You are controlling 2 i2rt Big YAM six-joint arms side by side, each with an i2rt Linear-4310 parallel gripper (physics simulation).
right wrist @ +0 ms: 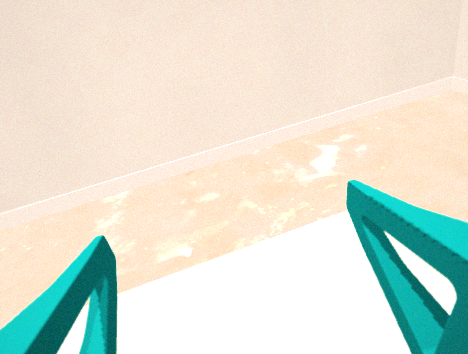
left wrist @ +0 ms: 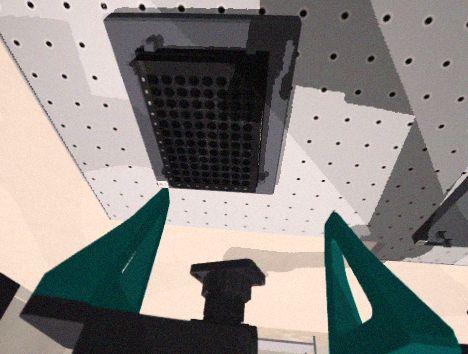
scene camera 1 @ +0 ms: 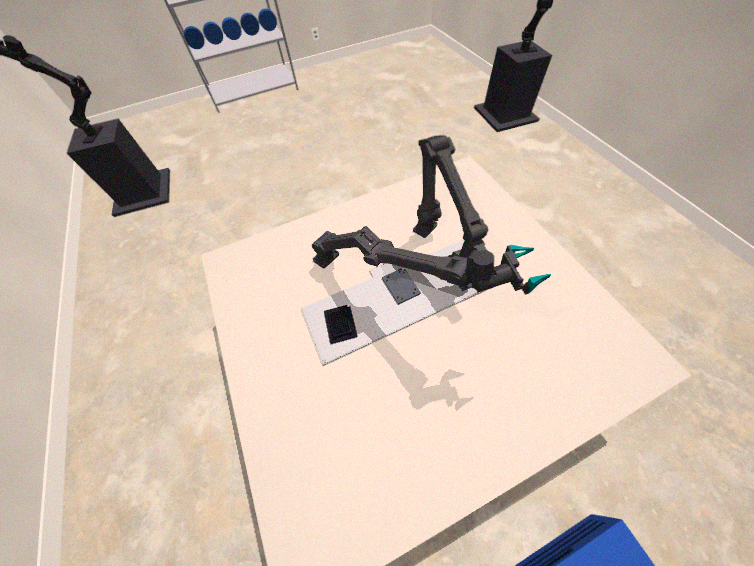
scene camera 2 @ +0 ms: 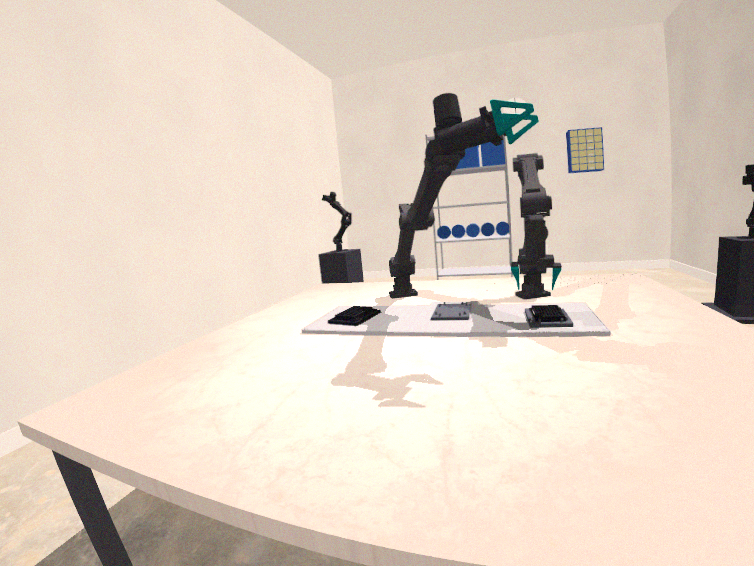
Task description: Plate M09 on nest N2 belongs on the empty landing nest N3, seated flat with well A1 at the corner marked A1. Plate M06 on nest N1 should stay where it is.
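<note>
A black well plate (scene camera 2: 546,313) (left wrist: 200,120) lies on a grey nest (left wrist: 281,150) at the right of scene camera 2; a small A1 tag (left wrist: 163,184) marks the nest's near-left corner in the left wrist view. The empty grey nest (scene camera 1: 400,287) (scene camera 2: 451,311) (left wrist: 455,222) is in the middle. Another black plate (scene camera 1: 339,322) (scene camera 2: 355,314) lies on the opposite end nest. Plate and nest numbers are unreadable. My left gripper (scene camera 2: 535,281) (left wrist: 249,206) is open, pointing down beyond the first plate; the arms hide it in scene camera 1. My right gripper (scene camera 1: 528,266) (scene camera 2: 534,115) (right wrist: 229,219) is open, empty and high up.
The nests stand on a white perforated board (scene camera 1: 320,347) (scene camera 2: 401,322) (left wrist: 330,165) on the big table (scene camera 1: 426,475) (scene camera 2: 426,463). My right arm (scene camera 1: 420,258) crosses in front of the left arm in scene camera 1. Dark pedestals (scene camera 1: 115,164) (scene camera 1: 517,79) stand beyond the table.
</note>
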